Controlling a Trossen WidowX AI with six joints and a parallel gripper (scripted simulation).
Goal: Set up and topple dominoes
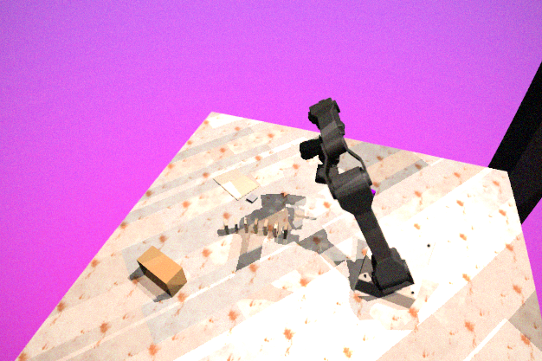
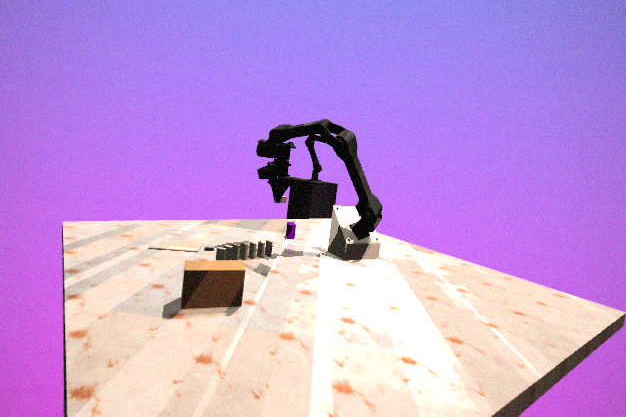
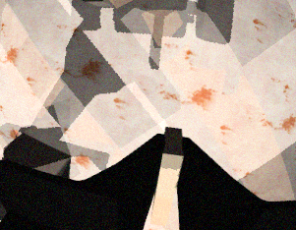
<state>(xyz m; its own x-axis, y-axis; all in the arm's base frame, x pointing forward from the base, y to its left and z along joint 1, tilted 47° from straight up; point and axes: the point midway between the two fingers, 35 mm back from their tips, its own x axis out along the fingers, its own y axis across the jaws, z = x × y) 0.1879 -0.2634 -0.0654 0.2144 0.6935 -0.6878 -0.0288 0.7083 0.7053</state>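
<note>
My gripper tip is 14 cm past the purple block, 7 cm to the left of it and 13 cm above it. From my gripper tip the other things lie so: flat pale sheet: 32 cm ahead, 7 cm to the right, 16 cm below; brown cardboard box: 40 cm ahead, 34 cm to the left, 12 cm below; small flat piece: 24 cm ahead, 1 cm to the right, 16 cm below.
</note>
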